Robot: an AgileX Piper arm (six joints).
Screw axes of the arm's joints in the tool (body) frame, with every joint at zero. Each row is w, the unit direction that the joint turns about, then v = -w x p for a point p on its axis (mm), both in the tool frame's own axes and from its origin. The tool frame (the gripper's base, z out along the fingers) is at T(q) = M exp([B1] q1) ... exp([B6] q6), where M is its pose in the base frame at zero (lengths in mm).
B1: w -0.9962 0 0.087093 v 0.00 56.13 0.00
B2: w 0 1 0 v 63.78 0.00 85.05
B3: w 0 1 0 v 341.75 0.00 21.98
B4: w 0 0 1 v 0.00 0.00 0.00
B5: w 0 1 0 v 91.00 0.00 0.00
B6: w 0 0 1 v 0.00 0.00 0.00
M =
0.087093 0 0.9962 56.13
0 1 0 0.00
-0.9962 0 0.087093 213.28
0 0 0 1
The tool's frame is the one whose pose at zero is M.
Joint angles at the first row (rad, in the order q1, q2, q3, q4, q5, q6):
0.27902, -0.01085, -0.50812, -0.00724, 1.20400, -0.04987
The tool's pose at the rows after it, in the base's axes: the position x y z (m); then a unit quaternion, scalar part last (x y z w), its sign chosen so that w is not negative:
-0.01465 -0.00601 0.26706 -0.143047 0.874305 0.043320 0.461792
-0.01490 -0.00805 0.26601 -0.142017 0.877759 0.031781 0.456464
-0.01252 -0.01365 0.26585 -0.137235 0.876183 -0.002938 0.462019
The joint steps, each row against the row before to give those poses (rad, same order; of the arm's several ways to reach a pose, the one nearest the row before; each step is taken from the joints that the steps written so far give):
0.00000, -0.00635, -0.00001, -0.01316, 0.01492, 0.00154
0.00001, 0.00001, 0.00002, -0.02194, 0.01471, 0.00001
0.00005, -0.00001, 0.00469, -0.07092, -0.00953, 0.00005

